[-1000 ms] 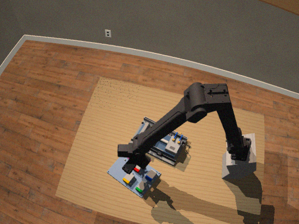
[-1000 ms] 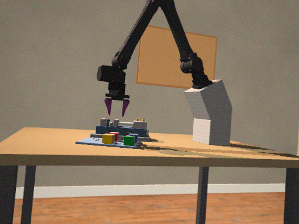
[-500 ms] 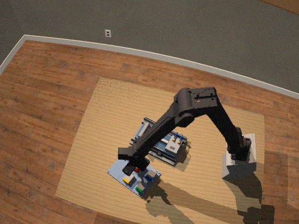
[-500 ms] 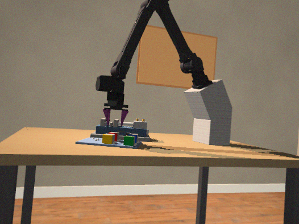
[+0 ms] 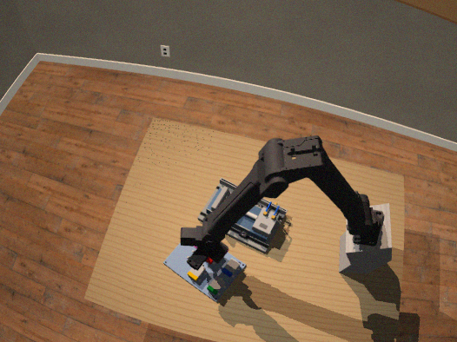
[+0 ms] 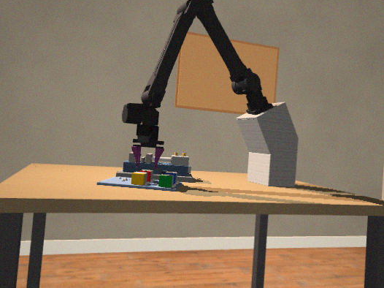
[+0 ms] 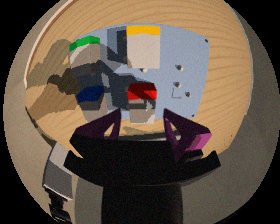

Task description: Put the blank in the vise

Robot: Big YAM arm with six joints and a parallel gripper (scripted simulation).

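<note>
Right now the red-ended blank is 4 cm below my hand. Round my hand: blue-ended blank 9 cm behind, 1 cm to the left, 4 cm below; light blue plate 1 cm ahead, 4 cm to the left, 6 cm below; yellow-ended blank 2 cm ahead, 9 cm to the left, 4 cm below.
</note>
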